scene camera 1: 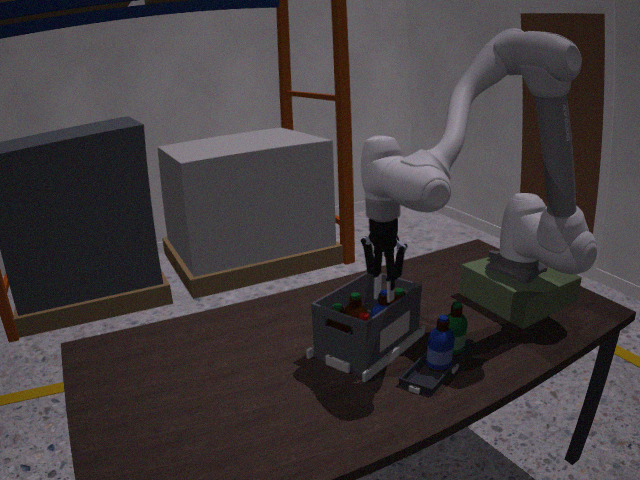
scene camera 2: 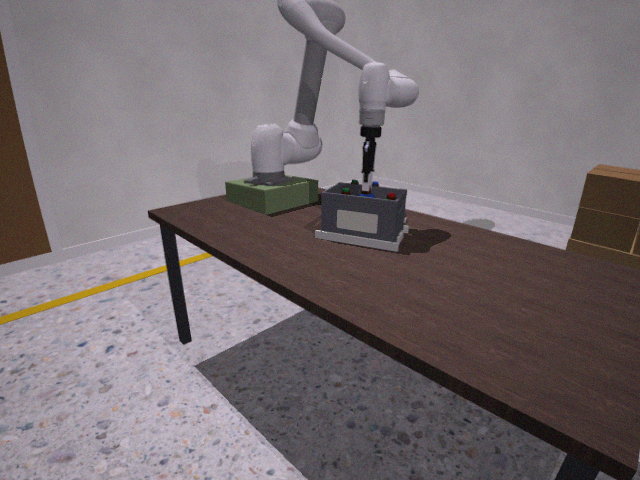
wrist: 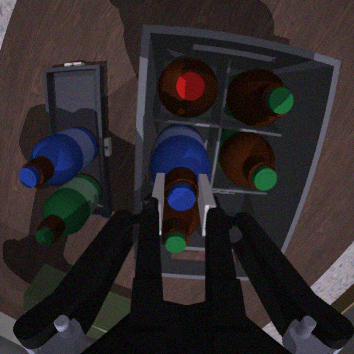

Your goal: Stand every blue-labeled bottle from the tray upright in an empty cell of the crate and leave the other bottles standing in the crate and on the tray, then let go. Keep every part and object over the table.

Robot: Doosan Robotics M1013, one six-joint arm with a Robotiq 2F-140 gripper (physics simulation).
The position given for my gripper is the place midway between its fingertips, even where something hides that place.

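My gripper point(scene camera 1: 384, 298) is there to be seen, and it also appears in scene camera 2 point(scene camera 2: 366, 189) and in the wrist view point(wrist: 180, 185). I see a green bottle point(wrist: 64, 212). A red-capped bottle point(wrist: 187, 87) is visible too, and so is a blue bottle point(scene camera 1: 441, 339).
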